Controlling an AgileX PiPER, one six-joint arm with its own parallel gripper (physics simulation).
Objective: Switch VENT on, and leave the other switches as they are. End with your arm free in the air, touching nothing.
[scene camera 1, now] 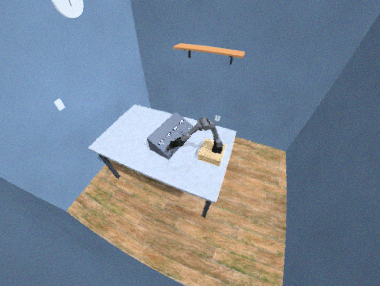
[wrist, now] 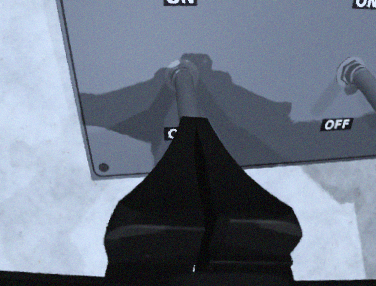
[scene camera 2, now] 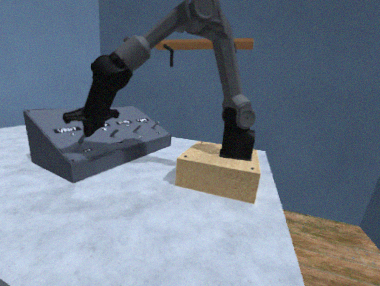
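Note:
The dark grey switch panel (scene camera 1: 159, 134) (scene camera 2: 50, 155) (wrist: 260, 30) slopes on the table. The VENT label (scene camera 2: 67, 130) shows in scene camera 2. In the wrist view the VENT lever (wrist: 187, 97) slants down toward its OFF label (wrist: 171, 133), which is partly covered by a finger. My gripper (scene camera 2: 88, 134) (wrist: 192, 133) is shut with no gap at the tips, and its tips cover the lever's free end in the wrist view. Whether they touch it I cannot tell. The neighbouring lever (wrist: 367, 85) also points down, toward its own OFF label (wrist: 337, 124).
More levers (scene camera 2: 115, 133) (scene camera 2: 137, 128) stand in a row to the right on the panel. The arm's base is on a wooden block (scene camera 1: 210, 157) (scene camera 2: 215, 177) near the right edge of the table (scene camera 1: 120, 130) (scene camera 2: 125, 225). An orange shelf (scene camera 1: 209, 50) is on the wall.

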